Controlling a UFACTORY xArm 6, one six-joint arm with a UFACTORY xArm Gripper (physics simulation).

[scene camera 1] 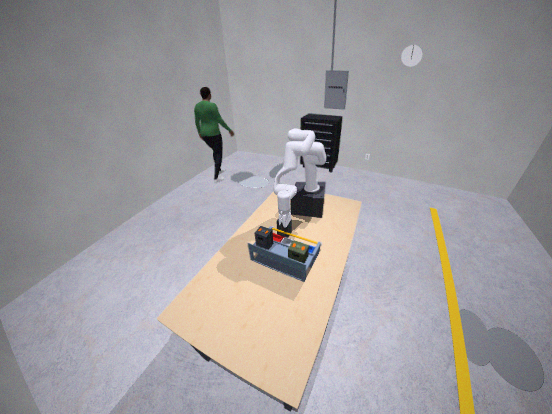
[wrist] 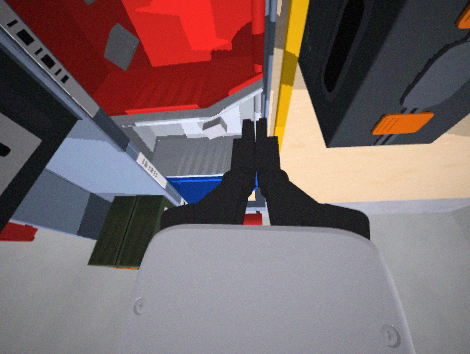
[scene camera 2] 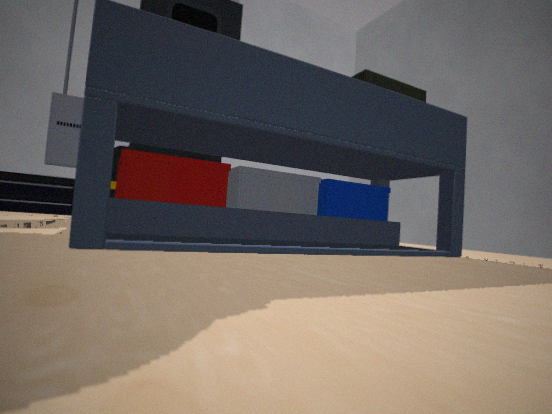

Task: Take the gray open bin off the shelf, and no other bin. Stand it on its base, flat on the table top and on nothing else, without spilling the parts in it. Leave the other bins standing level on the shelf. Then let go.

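Frame: origin at the arm's base, x right, y back, z down, level; centimetres.
Seen in the pictures: gripper, fingertip midpoint: (scene camera 1: 285, 230) (wrist: 256, 133) (scene camera 2: 197, 157); arm's base at its link origin: (scene camera 1: 311, 188).
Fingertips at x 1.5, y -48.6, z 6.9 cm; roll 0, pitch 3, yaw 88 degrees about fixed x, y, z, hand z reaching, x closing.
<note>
Pixels of each thing's top centre, then the offset from my fingertips to it. "pt": a spot on its surface instead. Level surfaces: height alone.
- gray open bin at its top centre: (wrist: 190, 154) (scene camera 2: 252, 178) (scene camera 1: 288, 243) dx -5.7, dy -7.6, dz +3.0 cm
- blue-gray shelf at a spot on its surface: (scene camera 2: 275, 85) pt dx +0.4, dy -24.9, dz -2.3 cm
- red bin at its top centre: (wrist: 129, 42) (scene camera 2: 166, 167) dx +5.5, dy -7.5, dz +3.0 cm
- blue bin at its top centre: (scene camera 2: 322, 187) (wrist: 210, 194) (scene camera 1: 304, 249) dx -16.9, dy -7.9, dz +3.0 cm
- light angular part at its top centre: (wrist: 214, 132) dx -8.0, dy -5.7, dz +8.7 cm
- yellow bar at its top centre: (wrist: 278, 139) (scene camera 1: 294, 235) dx -5.9, dy +2.7, dz +4.6 cm
- table at its surface level: dz +11.1 cm
- green case at its top centre: (scene camera 2: 373, 89) (wrist: 138, 269) (scene camera 1: 298, 246) dx -16.8, dy -17.7, dz -8.8 cm
The gray open bin (scene camera 1: 286, 241) (scene camera 2: 275, 192) (wrist: 192, 157) sits on the lower level of the blue-gray shelf (scene camera 1: 280, 262) (scene camera 2: 275, 85), between the red bin (scene camera 2: 172, 179) (wrist: 170, 87) and the blue bin (scene camera 1: 311, 249) (scene camera 2: 354, 200) (wrist: 195, 190). In the wrist view a light angular part (wrist: 214, 127) lies in the gray bin. In the second scene view the three bins look level. My gripper (wrist: 256, 133) is shut and empty. In the wrist view its fingertips overlap the open-side edge of the gray bin; whether they touch it cannot be told.
A yellow bar (scene camera 1: 300, 236) (wrist: 289, 75) runs along the shelf's open side. A dark case (wrist: 370, 70) with orange latches stands on the table (scene camera 1: 260, 320) beside it. Another dark case (scene camera 1: 263, 237) and a green case (scene camera 1: 298, 251) (wrist: 125, 230) sit on the shelf's top. A person (scene camera 1: 207, 120) is beyond the table.
</note>
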